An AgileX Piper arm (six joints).
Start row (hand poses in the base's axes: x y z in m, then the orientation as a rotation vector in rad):
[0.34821 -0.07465 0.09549 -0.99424 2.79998 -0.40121]
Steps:
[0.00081 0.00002 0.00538 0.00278 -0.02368 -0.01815]
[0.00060 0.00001 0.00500 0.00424 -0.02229 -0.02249]
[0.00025 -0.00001 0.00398 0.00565 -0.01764 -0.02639]
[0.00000 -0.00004 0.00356 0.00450 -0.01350 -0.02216]
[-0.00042 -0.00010 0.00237 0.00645 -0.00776 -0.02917]
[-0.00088 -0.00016 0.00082 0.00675 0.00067 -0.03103]
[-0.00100 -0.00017 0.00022 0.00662 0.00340 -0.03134]
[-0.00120 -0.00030 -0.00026 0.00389 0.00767 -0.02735]
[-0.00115 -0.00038 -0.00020 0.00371 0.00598 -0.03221]
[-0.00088 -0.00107 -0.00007 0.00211 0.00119 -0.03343]
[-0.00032 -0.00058 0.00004 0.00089 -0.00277 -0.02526]
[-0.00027 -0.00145 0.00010 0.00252 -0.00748 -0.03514]
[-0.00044 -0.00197 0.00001 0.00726 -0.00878 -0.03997]
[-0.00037 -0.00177 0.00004 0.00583 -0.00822 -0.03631]
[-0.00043 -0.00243 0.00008 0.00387 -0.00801 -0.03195]
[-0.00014 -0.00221 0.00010 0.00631 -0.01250 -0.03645]
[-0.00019 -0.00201 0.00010 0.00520 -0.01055 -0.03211]
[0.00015 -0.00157 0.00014 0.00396 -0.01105 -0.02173]
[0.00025 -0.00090 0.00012 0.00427 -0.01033 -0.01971]
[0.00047 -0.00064 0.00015 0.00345 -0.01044 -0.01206]
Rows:
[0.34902 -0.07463 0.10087 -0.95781 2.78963 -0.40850]
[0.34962 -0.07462 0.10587 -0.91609 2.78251 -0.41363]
[0.34987 -0.07463 0.10985 -0.87112 2.78114 -0.41561]
[0.34987 -0.07467 0.11341 -0.83412 2.78070 -0.41711]
[0.34945 -0.07477 0.11578 -0.78971 2.78865 -0.41521]
[0.34857 -0.07493 0.11660 -0.74612 2.80468 -0.41074]
[0.34757 -0.07510 0.11682 -0.70296 2.82277 -0.40569]
[0.34637 -0.07540 0.11656 -0.66723 2.84246 -0.40278]
[0.34522 -0.07578 0.11636 -0.62373 2.86221 -0.40117]
[0.34434 -0.07685 0.11629 -0.57664 2.87725 -0.40292]
[0.34402 -0.07743 0.11633 -0.53967 2.88461 -0.40584]
[0.34375 -0.07888 0.11643 -0.48664 2.89069 -0.40848]
[0.34331 -0.08085 0.11644 -0.42547 2.89652 -0.40493]
[0.34294 -0.08262 0.11648 -0.36992 2.90049 -0.40271]
[0.34251 -0.08505 0.11656 -0.32101 2.90230 -0.40255]
[0.34237 -0.08726 0.11666 -0.26403 2.90035 -0.39962]
[0.34218 -0.08927 0.11676 -0.21414 2.89820 -0.39745]
[0.34233 -0.09084 0.11690 -0.17941 2.89252 -0.39526]
[0.34258 -0.09174 0.11702 -0.14784 2.88683 -0.39224]
[0.34305 -0.09238 0.11717 -0.12749 2.87927 -0.38901]

